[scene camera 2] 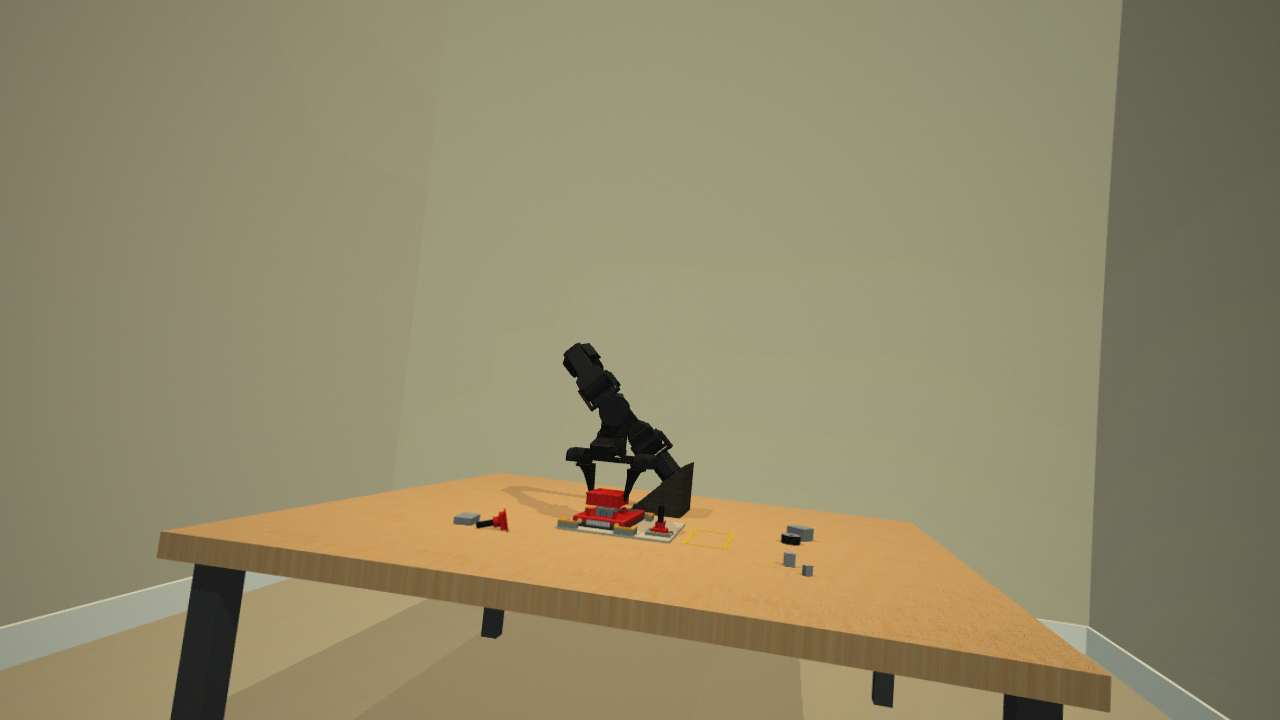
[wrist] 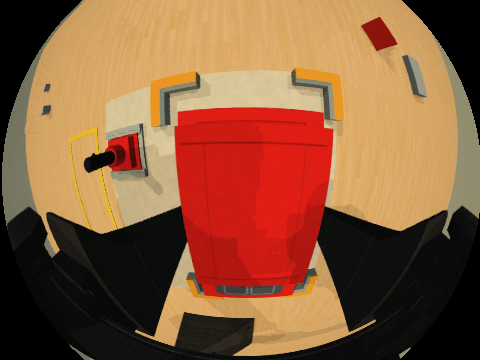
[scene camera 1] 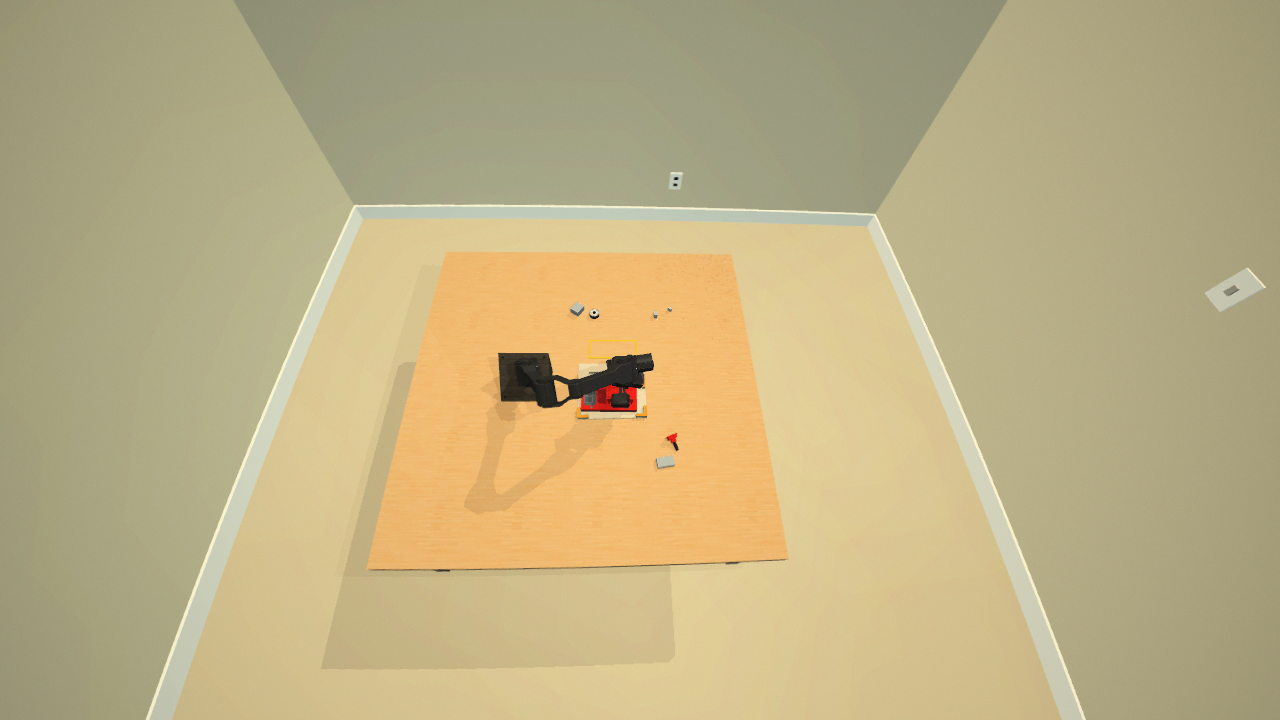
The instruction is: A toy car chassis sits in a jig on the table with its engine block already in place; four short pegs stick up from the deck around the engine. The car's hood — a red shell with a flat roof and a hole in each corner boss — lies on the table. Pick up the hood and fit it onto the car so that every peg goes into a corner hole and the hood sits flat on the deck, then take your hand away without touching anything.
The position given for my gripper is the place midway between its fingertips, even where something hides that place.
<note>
My gripper (scene camera 2: pixel 608 499) holds a red hood (wrist: pixel 252 195). I also see a jig (scene camera 2: pixel 642 530).
My gripper also shows in the wrist view (wrist: pixel 252 213). The jig also shows in the wrist view (wrist: pixel 152 111) and in scene camera 1 (scene camera 1: pixel 641 412).
</note>
